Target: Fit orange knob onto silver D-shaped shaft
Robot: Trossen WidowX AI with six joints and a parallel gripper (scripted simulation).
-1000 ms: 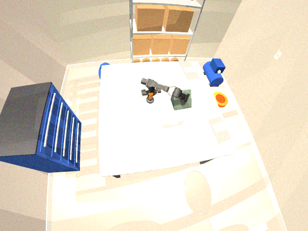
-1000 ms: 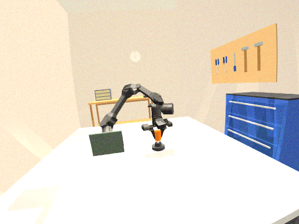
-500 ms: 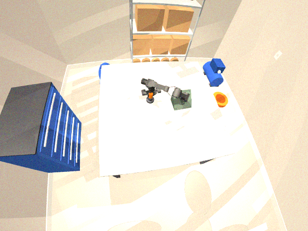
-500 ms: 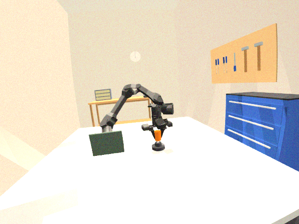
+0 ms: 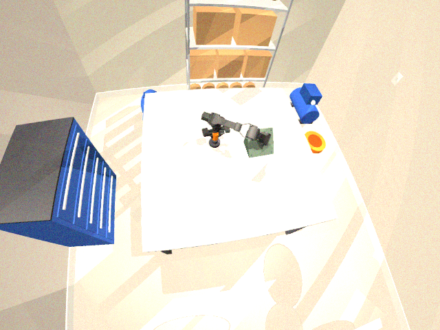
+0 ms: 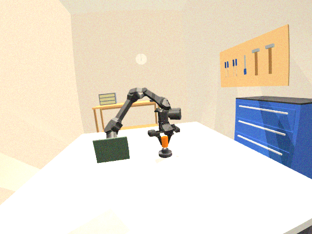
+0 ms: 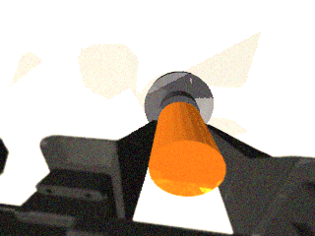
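Now: the round grey pedestal 4 cm below my gripper tip. The rest, counted from my gripper tip: orange knob 3 cm above.
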